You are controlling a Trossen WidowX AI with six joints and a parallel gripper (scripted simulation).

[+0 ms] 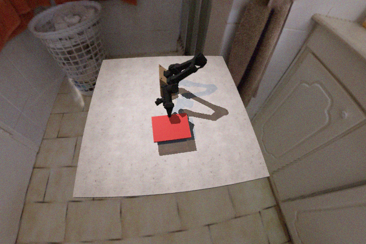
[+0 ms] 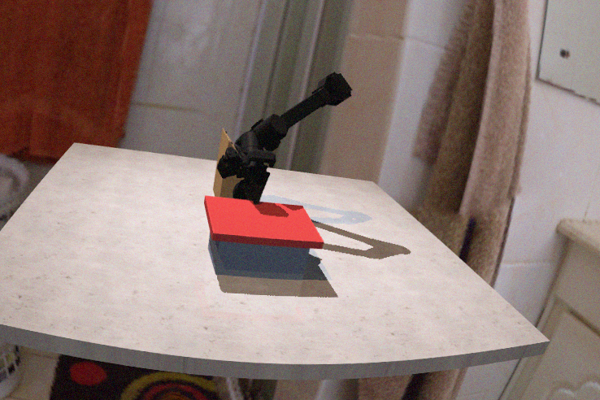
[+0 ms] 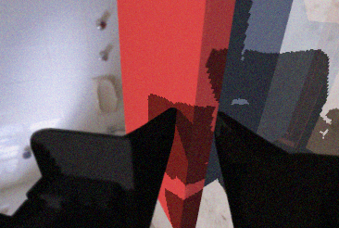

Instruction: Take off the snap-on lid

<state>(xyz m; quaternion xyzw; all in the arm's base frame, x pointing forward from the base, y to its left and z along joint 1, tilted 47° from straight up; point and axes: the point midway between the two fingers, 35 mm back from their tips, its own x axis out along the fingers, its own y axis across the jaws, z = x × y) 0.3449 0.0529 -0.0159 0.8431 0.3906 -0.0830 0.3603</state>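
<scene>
My gripper tip is 80 mm short of the red lid and 10 mm to the right of it. From my gripper tip the other things lie so: blue-grey storage box: 80 mm ahead, 10 mm to the left, 60 mm below.
</scene>
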